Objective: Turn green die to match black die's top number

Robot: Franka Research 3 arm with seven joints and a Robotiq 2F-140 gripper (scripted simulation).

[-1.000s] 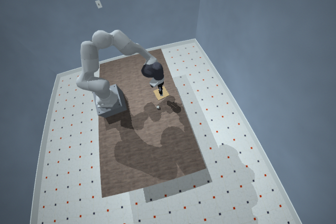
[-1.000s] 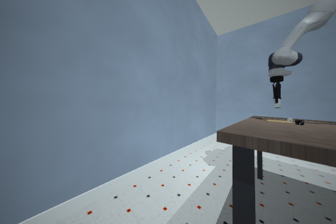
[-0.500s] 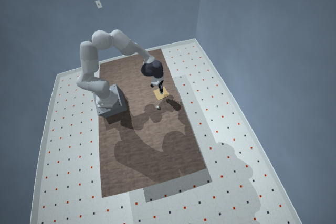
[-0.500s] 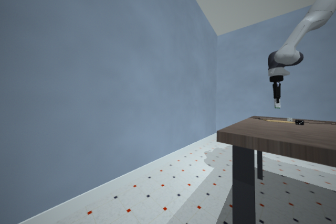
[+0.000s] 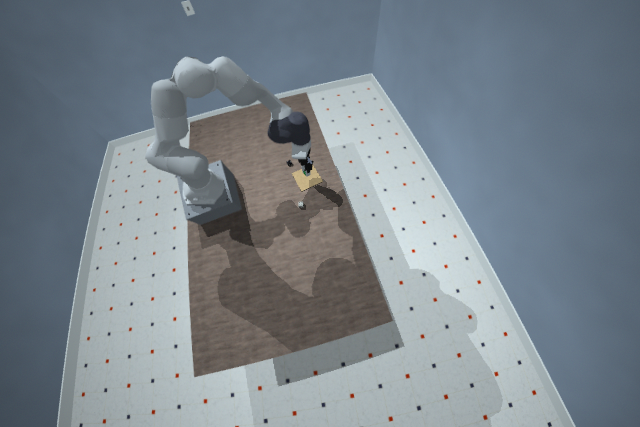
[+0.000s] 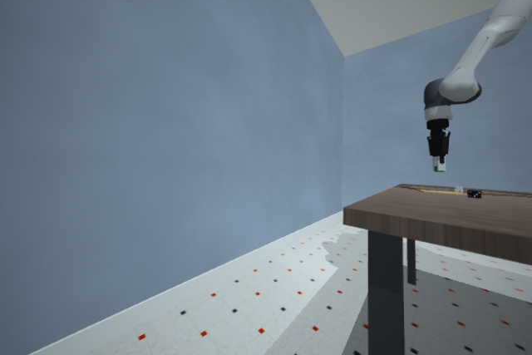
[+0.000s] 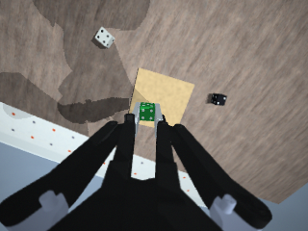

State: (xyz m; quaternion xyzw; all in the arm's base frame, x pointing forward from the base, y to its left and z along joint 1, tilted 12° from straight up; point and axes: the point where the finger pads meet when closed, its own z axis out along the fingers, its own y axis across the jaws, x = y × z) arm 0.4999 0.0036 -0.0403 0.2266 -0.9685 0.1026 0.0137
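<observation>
Now: hand 30 mm to the right of the tan mat and 130 mm above it. Round my hand: green die 20 mm below; then white die 70 mm behind, 140 mm to the right, 120 mm below; then black die 90 mm behind, 160 mm to the left, 120 mm below.
</observation>
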